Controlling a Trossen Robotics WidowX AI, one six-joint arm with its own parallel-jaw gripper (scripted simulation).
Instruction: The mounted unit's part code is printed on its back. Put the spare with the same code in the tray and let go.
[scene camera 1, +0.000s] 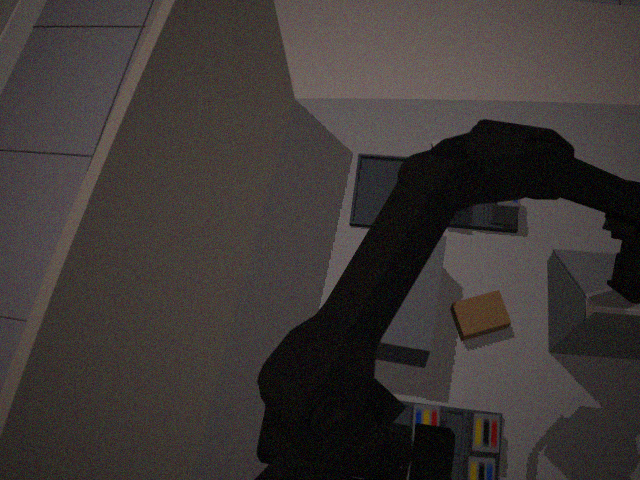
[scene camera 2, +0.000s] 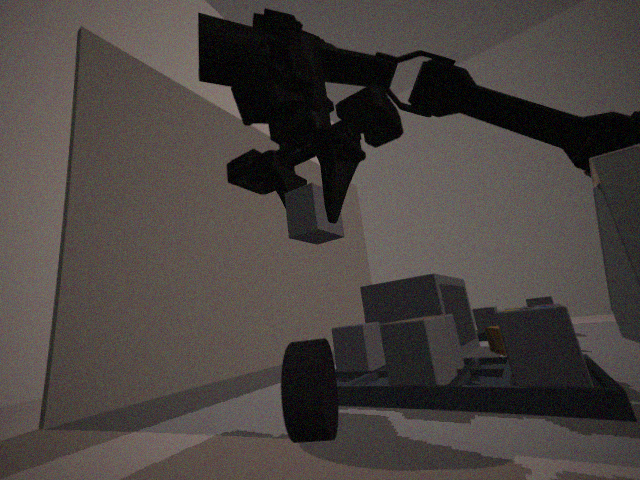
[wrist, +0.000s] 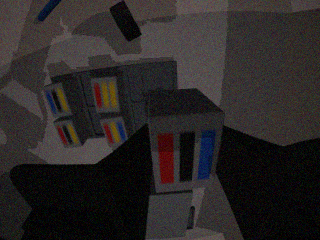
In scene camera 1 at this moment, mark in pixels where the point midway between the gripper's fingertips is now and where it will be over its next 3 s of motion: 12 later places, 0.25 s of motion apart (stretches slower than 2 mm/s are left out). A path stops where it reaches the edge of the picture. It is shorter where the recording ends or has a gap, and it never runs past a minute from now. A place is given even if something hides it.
The gripper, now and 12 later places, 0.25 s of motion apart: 358, 451; 357, 445; 341, 407; 330, 361; 324, 315; 324, 271; 331, 231; 343, 195; 360, 164; 375, 141; 382, 133; 383, 135; 382, 138
